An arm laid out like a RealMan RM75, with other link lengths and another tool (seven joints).
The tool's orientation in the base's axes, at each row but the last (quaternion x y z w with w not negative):
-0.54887, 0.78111, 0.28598, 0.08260
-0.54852, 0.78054, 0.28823, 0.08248
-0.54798, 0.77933, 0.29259, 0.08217
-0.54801, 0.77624, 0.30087, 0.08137
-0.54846, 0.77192, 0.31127, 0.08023
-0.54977, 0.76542, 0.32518, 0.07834
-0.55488, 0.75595, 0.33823, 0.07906
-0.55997, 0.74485, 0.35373, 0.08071
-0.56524, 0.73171, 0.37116, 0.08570
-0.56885, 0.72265, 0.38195, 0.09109
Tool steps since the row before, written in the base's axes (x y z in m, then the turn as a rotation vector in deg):
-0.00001, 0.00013, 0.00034, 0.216, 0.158, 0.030
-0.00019, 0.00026, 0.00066, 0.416, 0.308, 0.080
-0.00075, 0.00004, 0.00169, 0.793, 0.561, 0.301
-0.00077, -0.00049, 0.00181, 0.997, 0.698, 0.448
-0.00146, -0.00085, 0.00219, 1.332, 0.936, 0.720
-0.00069, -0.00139, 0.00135, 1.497, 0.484, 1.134
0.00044, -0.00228, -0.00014, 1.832, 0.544, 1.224
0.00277, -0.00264, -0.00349, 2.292, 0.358, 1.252
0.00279, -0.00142, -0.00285, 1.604, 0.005, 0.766
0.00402, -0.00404, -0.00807, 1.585, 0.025, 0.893
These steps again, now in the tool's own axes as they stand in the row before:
-0.00025, 0.00016, -0.00021, -0.224, -0.148, 0.020
-0.00043, 0.00047, -0.00037, -0.445, -0.276, 0.023
-0.00050, 0.00130, -0.00121, -0.893, -0.477, -0.092
-0.00014, 0.00127, -0.00157, -1.149, -0.575, -0.176
0.00022, 0.00199, -0.00190, -1.594, -0.720, -0.329
0.00072, 0.00092, -0.00170, -1.498, -0.780, -0.953
0.00170, -0.00081, -0.00137, -1.714, -1.032, -1.071
0.00286, -0.00432, 0.00018, -1.749, -1.452, -1.334
0.00167, -0.00388, 0.00029, -0.977, -1.087, -1.012
0.00626, -0.00745, 0.00171, -1.057, -1.011, -1.081

